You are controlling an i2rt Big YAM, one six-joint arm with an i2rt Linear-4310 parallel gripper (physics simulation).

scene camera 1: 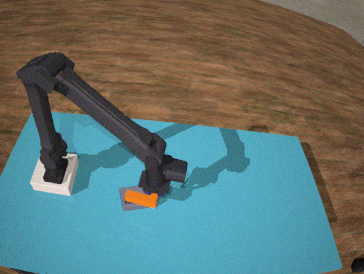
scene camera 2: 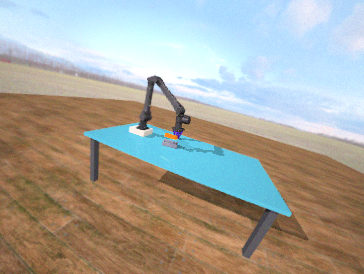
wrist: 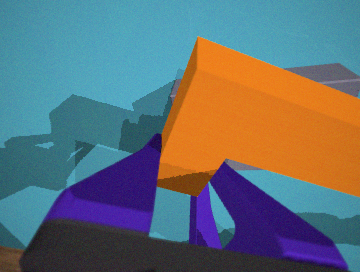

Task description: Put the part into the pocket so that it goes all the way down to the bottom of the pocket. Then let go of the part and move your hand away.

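Pixels of known places: gripper, fingertip midpoint: (scene camera 1: 155, 194) (scene camera 2: 177, 138) (wrist: 178, 147); arm's base, link origin: (scene camera 1: 56, 171) (scene camera 2: 142, 128).
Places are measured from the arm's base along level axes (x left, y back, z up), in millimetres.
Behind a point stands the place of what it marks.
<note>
The orange part (scene camera 1: 141, 198) {x -106, y -374, z 70 mm} (scene camera 2: 171, 135) {x -114, y -383, z 67 mm} (wrist: 270, 120) {x -111, y -395, z 71 mm} is a long block. My gripper (scene camera 1: 154, 193) {x -65, y -424, z 40 mm} (scene camera 2: 177, 134) {x -65, y -424, z 40 mm} (wrist: 178, 147) {x -65, y -424, z 40 mm} is shut on one end of it with purple fingers. The grey block with the pocket (scene camera 1: 124, 205) {x -97, y -310, z -21 mm} (scene camera 2: 170, 144) {x -81, y -380, z -30 mm} (wrist: 325, 74) {x -99, y -323, z -34 mm} lies on the table below. In scene camera 2 a gap shows between the part and the grey block. In the wrist view the part's long edges are at an angle to the grey block's edge. The part hides most of the pocket in scene camera 1 and the wrist view.
The blue table (scene camera 1: 240, 220) {x -111, y -787, z -56 mm} (scene camera 2: 210, 172) {x -260, y -793, z -57 mm} carries the arm's white base (scene camera 1: 51, 188) {x -77, y 4, z -18 mm} (scene camera 2: 140, 131) {x -74, y -33, z -11 mm} on its left side in scene camera 1. The arm reaches from the base over the table to the part. Dark arm shadows fall to the right of the gripper in scene camera 1.
</note>
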